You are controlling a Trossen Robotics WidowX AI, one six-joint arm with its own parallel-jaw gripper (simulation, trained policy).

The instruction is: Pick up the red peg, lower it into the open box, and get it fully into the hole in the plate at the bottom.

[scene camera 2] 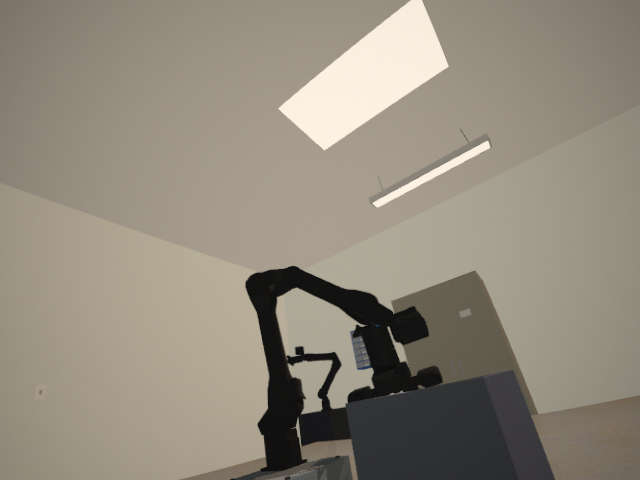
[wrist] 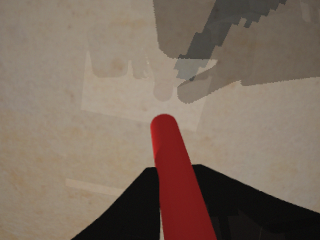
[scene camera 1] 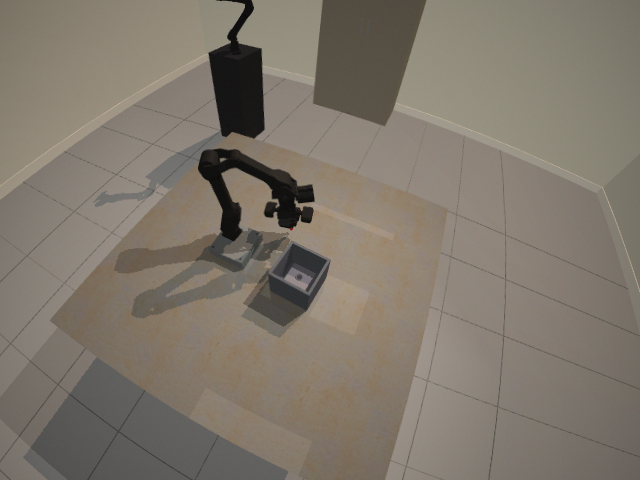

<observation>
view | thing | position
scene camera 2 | grey box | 485, 420
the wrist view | my gripper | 173, 176
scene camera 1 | my gripper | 291, 222
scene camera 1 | grey box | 294, 253
</observation>
